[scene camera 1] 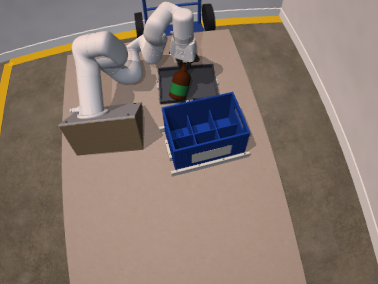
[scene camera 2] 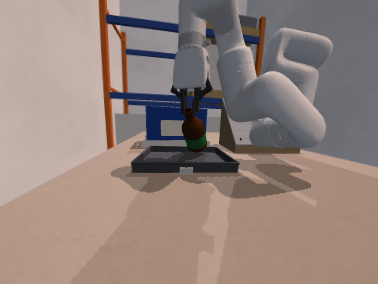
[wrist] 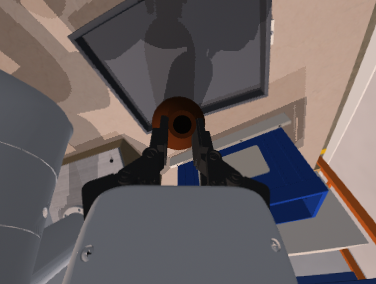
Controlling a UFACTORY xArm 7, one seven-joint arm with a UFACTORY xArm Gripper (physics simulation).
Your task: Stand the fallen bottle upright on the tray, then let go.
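Places are measured from the arm's base along level axes (x ahead, y left, z up), in millimetres.
Where they show: gripper, between the fingertips: (scene camera 1: 184,67) (scene camera 2: 189,114) (wrist: 180,127); arm's base, origin of its link: (scene camera 1: 92,114).
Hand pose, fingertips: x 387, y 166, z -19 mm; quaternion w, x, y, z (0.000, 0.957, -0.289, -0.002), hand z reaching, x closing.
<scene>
Each offset is from my fingertips to the top centre of the thing.
The brown bottle (scene camera 1: 180,84) (scene camera 2: 193,129) (wrist: 177,104) with a green label is held by its neck, mouth up. It leans slightly off vertical, with its base towards the crate side of the dark tray @[dy +13, dx +14, dz -113 mm] (scene camera 1: 206,82) (scene camera 2: 160,167) (wrist: 115,70). The base is over or at the tray's crate-side edge; whether it touches the tray cannot be told. My gripper (scene camera 1: 185,64) (scene camera 2: 190,107) (wrist: 180,127) points down and is shut on the bottle neck, one finger on each side. In the wrist view the bottle's base is hidden beneath its shoulder.
A blue divided crate @[dy -289, dx +20, dz +36 mm] (scene camera 1: 240,144) (scene camera 2: 151,122) (wrist: 300,175) stands close beside the tray, with pale strips along its sides. The arm's base block (scene camera 1: 107,137) stands to the left in scene camera 1. A rack (scene camera 2: 104,75) stands behind in scene camera 2.
</scene>
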